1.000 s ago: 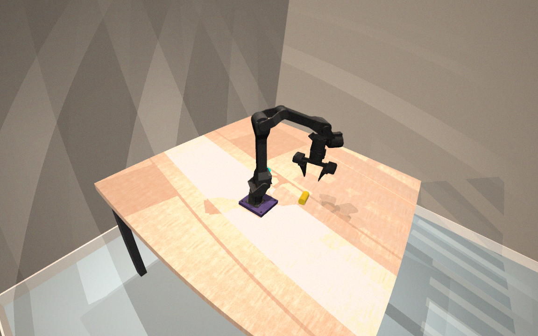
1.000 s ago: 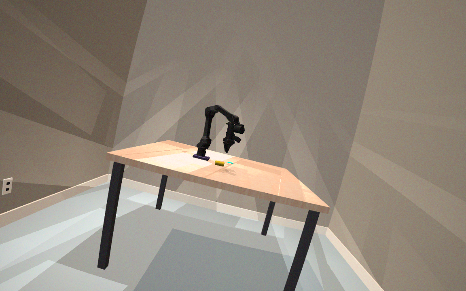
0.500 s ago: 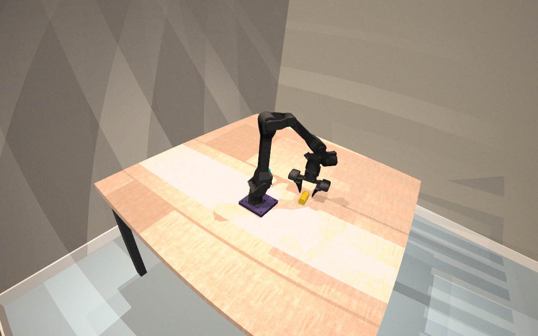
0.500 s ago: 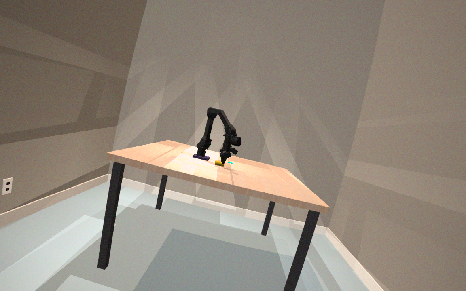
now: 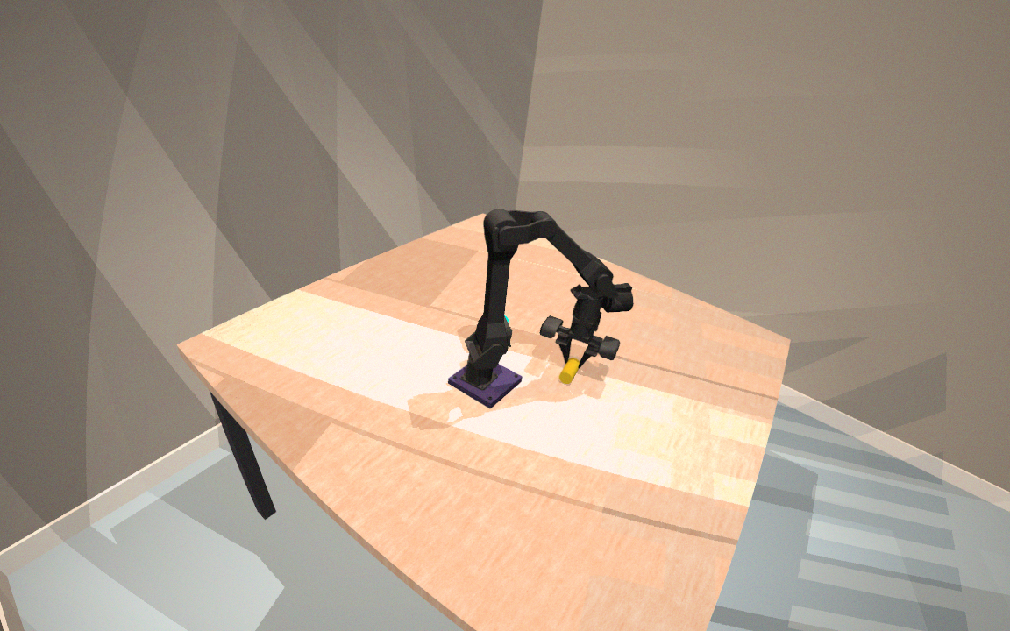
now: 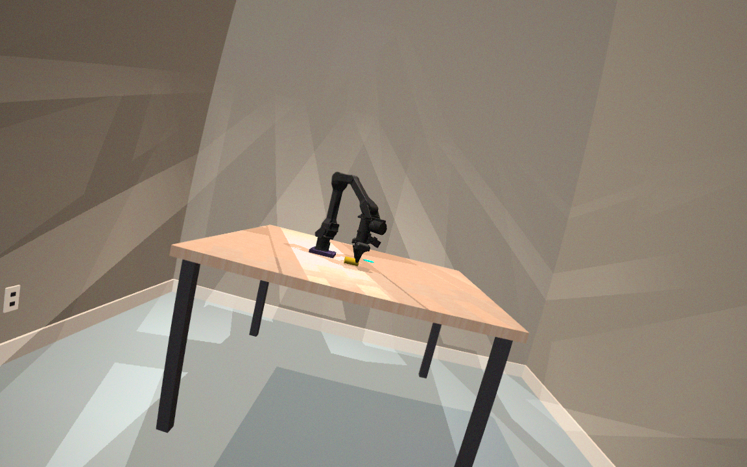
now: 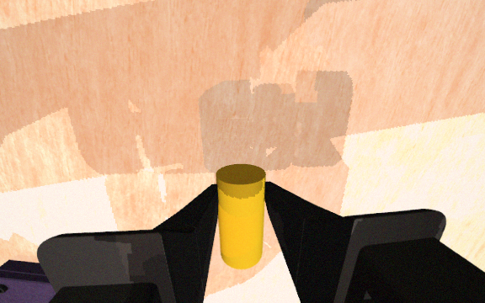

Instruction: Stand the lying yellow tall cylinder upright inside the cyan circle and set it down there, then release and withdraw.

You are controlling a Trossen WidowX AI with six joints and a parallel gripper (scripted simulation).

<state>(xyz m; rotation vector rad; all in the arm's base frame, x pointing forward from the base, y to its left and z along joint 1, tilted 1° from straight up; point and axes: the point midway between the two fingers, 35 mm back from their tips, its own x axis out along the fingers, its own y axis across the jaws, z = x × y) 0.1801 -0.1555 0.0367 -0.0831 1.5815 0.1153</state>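
Now: gripper tip 260 mm to the right of the cyan circle, 70 mm short of it and 20 mm above it. Round my gripper tip: yellow tall cylinder (20 mm behind).
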